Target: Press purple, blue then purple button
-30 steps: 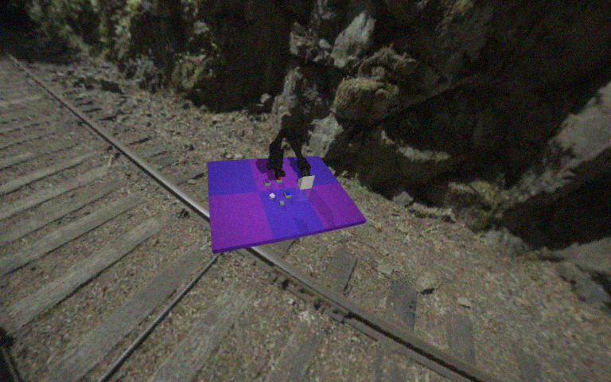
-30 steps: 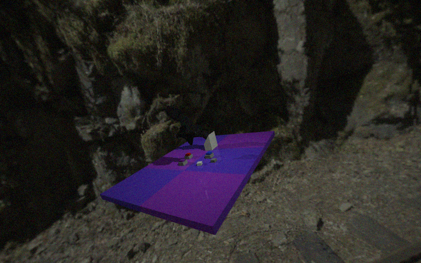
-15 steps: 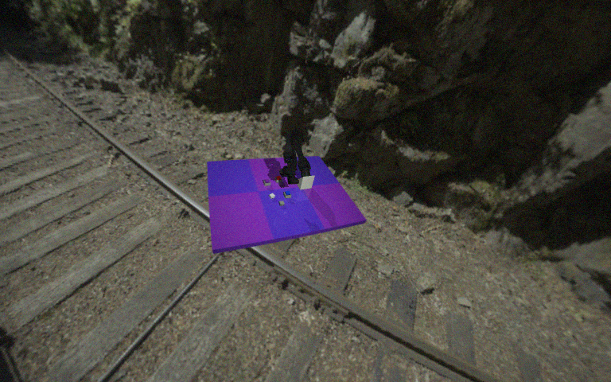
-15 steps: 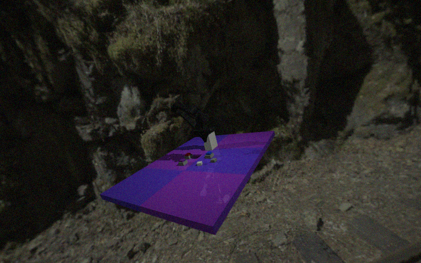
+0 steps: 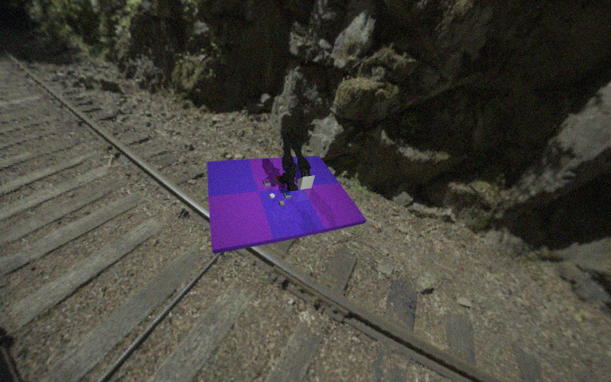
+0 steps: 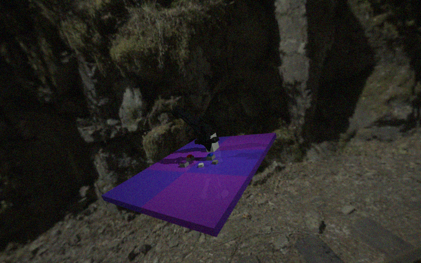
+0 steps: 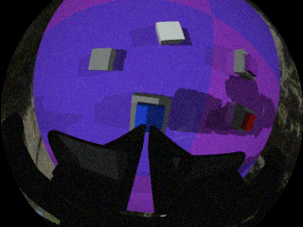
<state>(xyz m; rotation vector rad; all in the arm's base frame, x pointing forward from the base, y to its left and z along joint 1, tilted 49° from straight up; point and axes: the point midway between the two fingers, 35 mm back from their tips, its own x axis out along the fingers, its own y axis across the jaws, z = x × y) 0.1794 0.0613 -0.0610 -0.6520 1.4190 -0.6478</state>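
My gripper tip is now 3 cm above the blue button. Also, from my gripper tip: red button 1 cm ahead, 19 cm to the right, 3 cm below; white block 12 cm ahead, 1 cm to the right, 5 cm below.
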